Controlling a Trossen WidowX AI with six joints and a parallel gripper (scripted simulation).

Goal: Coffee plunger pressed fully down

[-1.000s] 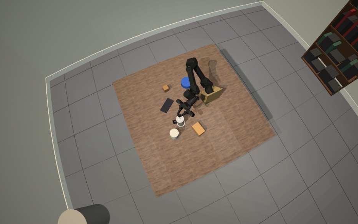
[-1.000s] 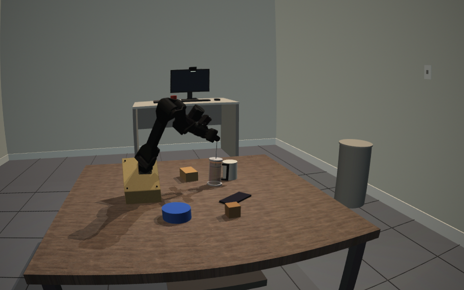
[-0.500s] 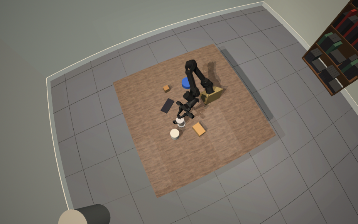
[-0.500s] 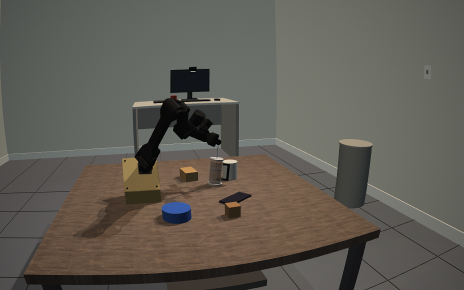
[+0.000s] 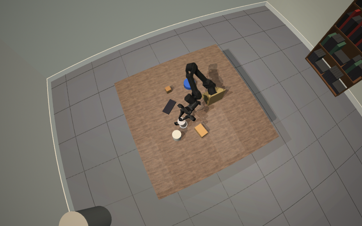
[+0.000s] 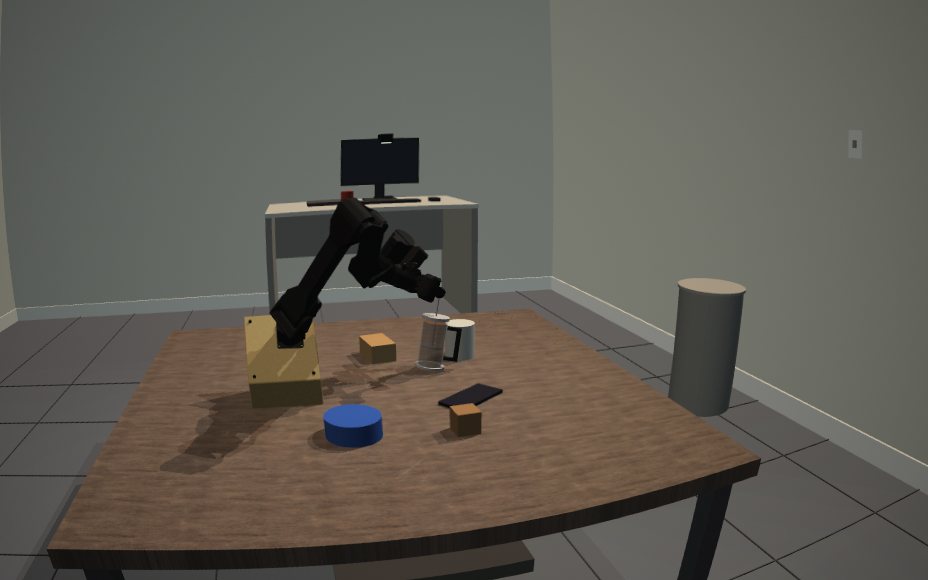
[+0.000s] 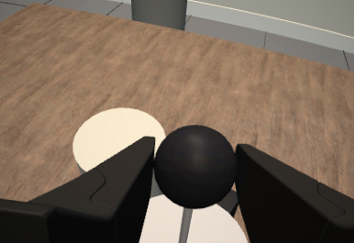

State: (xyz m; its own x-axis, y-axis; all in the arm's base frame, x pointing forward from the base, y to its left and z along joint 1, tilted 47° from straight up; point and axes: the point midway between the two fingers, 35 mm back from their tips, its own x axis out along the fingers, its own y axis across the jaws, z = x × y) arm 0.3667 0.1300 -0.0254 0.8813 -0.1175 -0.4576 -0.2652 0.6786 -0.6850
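The coffee press is 10 mm behind my gripper tip, 10 mm to the right of it and 100 mm below it. Round my gripper tip: small brown cube: 60 mm behind, 400 mm to the right, 180 mm below; then black flat slab: 240 mm to the right, 200 mm below; then white mug: 70 mm ahead, 70 mm to the left, 150 mm below.
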